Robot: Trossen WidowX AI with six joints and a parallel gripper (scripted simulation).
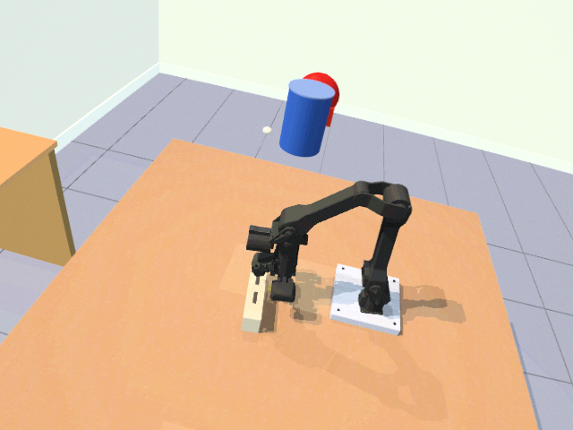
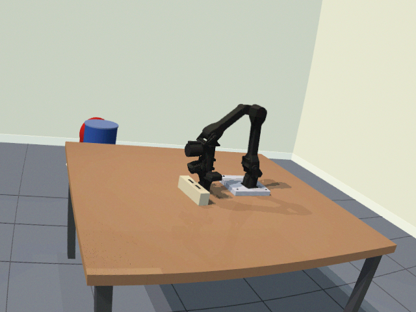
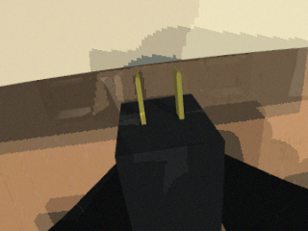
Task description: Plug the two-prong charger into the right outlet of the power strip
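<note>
Now: the black two-prong charger 20 mm ahead of my gripper tip and 10 mm above it.
</note>
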